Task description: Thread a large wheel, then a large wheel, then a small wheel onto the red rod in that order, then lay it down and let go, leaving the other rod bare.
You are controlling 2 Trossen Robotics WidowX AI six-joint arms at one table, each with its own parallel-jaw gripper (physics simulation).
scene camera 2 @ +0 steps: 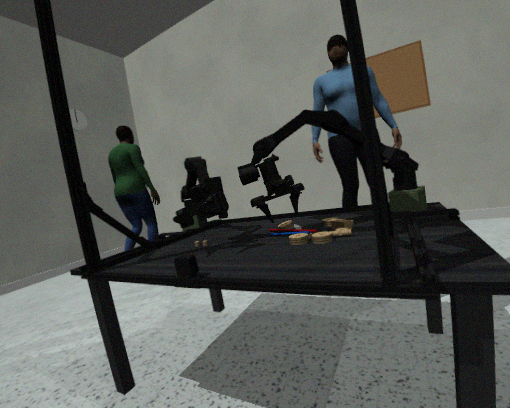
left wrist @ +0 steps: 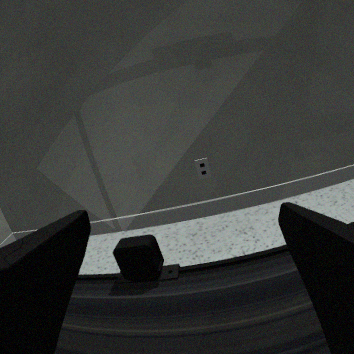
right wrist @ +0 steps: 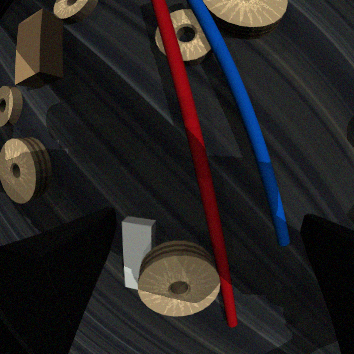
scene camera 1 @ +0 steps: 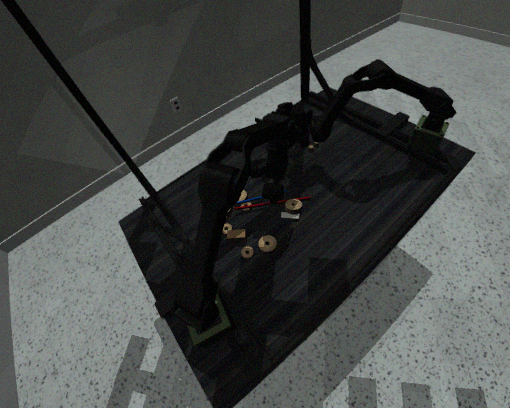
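Where they show: left gripper, between the fingertips: (scene camera 2: 184, 214) (left wrist: 185, 217) (scene camera 1: 263, 115); right gripper, between the fingertips: (scene camera 2: 285, 218) (right wrist: 213, 222); left arm's base, origin of its link: (scene camera 2: 192, 212) (scene camera 1: 432, 125); right arm's base, origin of its link: (scene camera 2: 406, 189) (scene camera 1: 205, 316).
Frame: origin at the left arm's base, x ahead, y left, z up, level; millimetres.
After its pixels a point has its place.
Observation:
The bare red rod (scene camera 1: 257, 205) {x 597, y -372, z -83 mm} (scene camera 2: 292, 230) {x 567, y -350, z -86 mm} (right wrist: 200, 150) {x 569, y -351, z -83 mm} lies beside the bare blue rod (scene camera 2: 285, 234) {x 547, y -382, z -90 mm} (right wrist: 250, 120) {x 554, y -381, z -84 mm}. A large wheel (scene camera 1: 288, 206) {x 546, y -276, z -74 mm} (right wrist: 160, 300) {x 534, y -251, z -71 mm} leans tilted on a pale block beside the red rod's near end. Another large wheel (scene camera 1: 272, 248) {x 698, y -231, z -80 mm} (right wrist: 10, 185) {x 693, y -239, z -80 mm} and a large wheel (right wrist: 247, 12) {x 589, y -441, z -81 mm} lie apart. A small wheel (right wrist: 197, 47) {x 604, y -404, z -88 mm} lies by the rods' far part; other small wheels (right wrist: 15, 107) {x 731, y -297, z -93 mm} (right wrist: 82, 7) {x 707, y -401, z -89 mm} lie at the left wrist-view edge and top. My right gripper (scene camera 2: 284, 216) {x 546, y -332, z -46 mm} (right wrist: 213, 222) {x 546, y -332, z -46 mm} is open above the rods. My left gripper (left wrist: 185, 217) {x 299, y -556, z 38 mm} is open, facing the wall.
A wooden block (scene camera 1: 236, 233) {x 725, y -355, z -72 mm} (right wrist: 40, 47) {x 709, y -358, z -73 mm} lies near the small wheels. The pale block (scene camera 1: 290, 215) {x 564, y -256, z -90 mm} (right wrist: 135, 250) {x 569, y -264, z -90 mm} is under the tilted wheel's edge. Two tiny wooden pieces (scene camera 2: 201, 243) {x 240, y -376, z -91 mm} lie apart on the table. Black frame posts (scene camera 2: 62, 125) {x -57, y -592, z 380 mm} (scene camera 2: 367, 125) {x 776, y -782, z 150 mm} rise at the table edge.

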